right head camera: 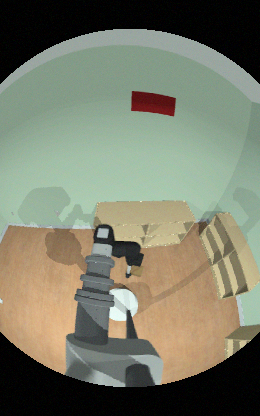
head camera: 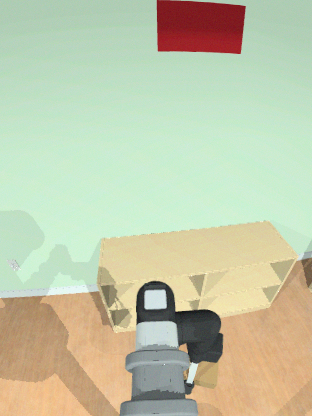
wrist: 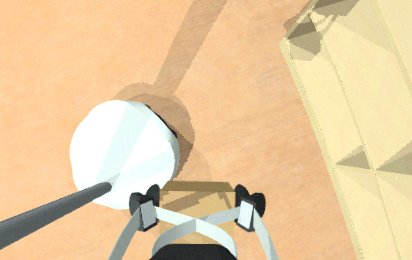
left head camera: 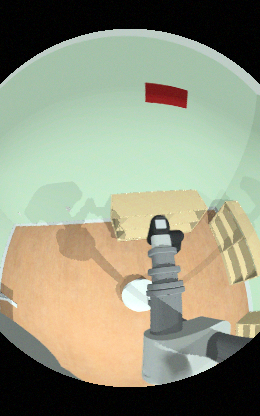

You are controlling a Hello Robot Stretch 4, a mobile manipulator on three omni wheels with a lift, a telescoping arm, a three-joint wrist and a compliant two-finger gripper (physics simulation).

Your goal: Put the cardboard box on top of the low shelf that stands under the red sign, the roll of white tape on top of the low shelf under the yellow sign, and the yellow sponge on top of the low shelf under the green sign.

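Frame: origin at the robot's base, x ahead, y left, z up, level; metres.
Seen in the pictures: gripper, fingertip midpoint: (head camera: 189,371) (wrist: 197,199); robot's base, link origin: (right head camera: 119,303) (wrist: 132,153) (left head camera: 139,294).
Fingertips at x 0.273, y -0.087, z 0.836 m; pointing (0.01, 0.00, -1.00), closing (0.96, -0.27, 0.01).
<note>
Offsets run from my fingertips to a thing's middle. Level surfaces: height alone.
My gripper (head camera: 196,382) (right head camera: 131,272) (wrist: 197,199) is shut on the cardboard box {0.008 m back, 0.026 m right, 0.023 m up} (head camera: 207,375) (right head camera: 137,271) (wrist: 220,200), with one finger on each side of it in the wrist view. The box hangs above the floor, on the near side of the low shelf (head camera: 200,250) (left head camera: 155,202) (right head camera: 145,212) (wrist: 360,210) and apart from it. The red sign {0.954 m ahead, 0.156 m right, 0.886 m up} (head camera: 200,27) (left head camera: 166,95) (right head camera: 153,103) is on the wall above that shelf. The arm hides part of the shelf's front. The tape roll, sponge, and yellow and green signs do not show in the current views.
A second low shelf {0.254 m down} (left head camera: 245,235) (right head camera: 242,245) stands at the right, close to the first one's right end. Part of another wooden unit (left head camera: 247,317) (right head camera: 245,332) shows at the lower right. My white round base (left head camera: 136,295) (right head camera: 122,305) (wrist: 120,150) is on the wooden floor.
</note>
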